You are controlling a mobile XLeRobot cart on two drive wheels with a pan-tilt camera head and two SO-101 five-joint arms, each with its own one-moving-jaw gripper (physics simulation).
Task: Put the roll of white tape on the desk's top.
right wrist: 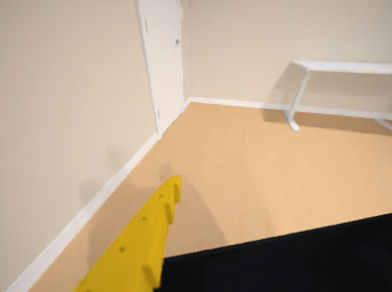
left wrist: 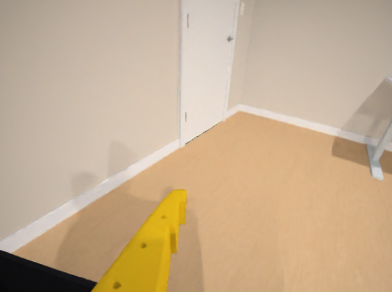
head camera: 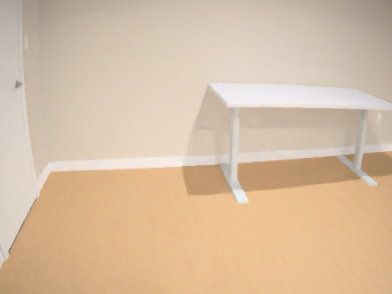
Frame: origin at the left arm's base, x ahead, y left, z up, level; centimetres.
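Seen in the pictures: left hand, tool point: [left wrist: 186,202]; right hand, tool point: [right wrist: 180,185].
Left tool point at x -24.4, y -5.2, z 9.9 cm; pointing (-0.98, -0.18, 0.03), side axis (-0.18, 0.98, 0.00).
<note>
A point is followed by its place in that frame.
The desk [head camera: 300,96] @(z -5.5, x -163.0, y 178.4 cm) [right wrist: 345,67] @(z -5.5, x -161.7, y 151.1 cm) has a white top and pale legs and stands against the far wall, right of centre in the head view. Part of the desk, mostly a leg [left wrist: 375,164], shows at the right edge of the left wrist view. The roll of white tape does not show in any view. My left gripper [left wrist: 180,200] is fully open, with one yellow notched jaw in view over the floor. My right gripper [right wrist: 176,187] is also fully open, with one notched jaw in view. Both grippers are far from the desk.
A white door [head camera: 9,125] @(z -9.3, x -220.7, y -22.2 cm) [left wrist: 207,70] @(z -12.5, x -206.3, y -28.6 cm) [right wrist: 164,65] @(z -6.0, x -202.5, y -30.3 cm) is in the wall on the left. White baseboard [head camera: 115,164] @(z -73.0, x -268.7, y 70.4 cm) runs along the walls. A black surface [right wrist: 290,255] fills the lower right of the right wrist view. Shadows fall on the floor and left wall.
</note>
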